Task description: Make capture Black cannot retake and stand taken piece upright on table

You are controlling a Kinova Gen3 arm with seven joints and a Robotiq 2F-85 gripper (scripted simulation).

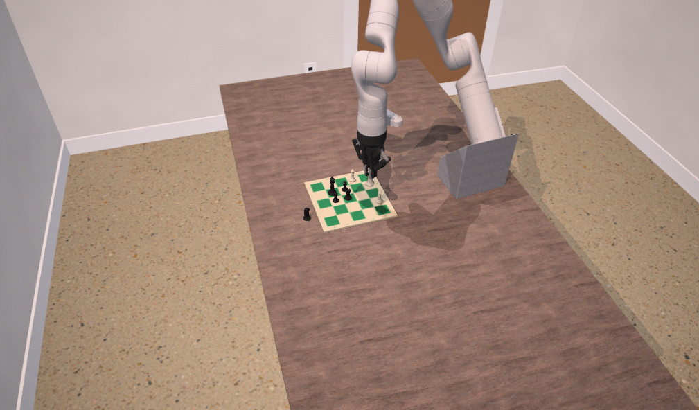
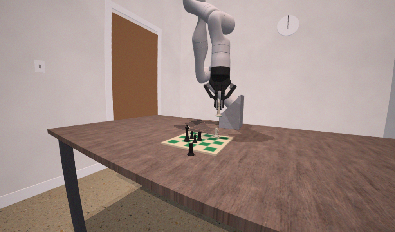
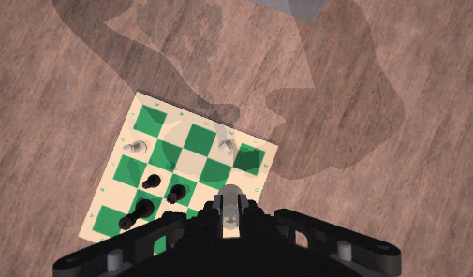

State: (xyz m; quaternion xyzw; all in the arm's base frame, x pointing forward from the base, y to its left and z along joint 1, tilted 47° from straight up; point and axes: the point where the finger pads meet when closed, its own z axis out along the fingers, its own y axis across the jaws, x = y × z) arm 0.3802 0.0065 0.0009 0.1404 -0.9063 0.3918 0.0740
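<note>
The cream chessboard lies 3 cm ahead of my hand, 6 cm to the right of it and 15 cm below it. Also, from my hand: white pawn 1 cm behind, 14 cm to the right, 12 cm below; black king 7 cm ahead, 10 cm to the right, 11 cm below.
</note>
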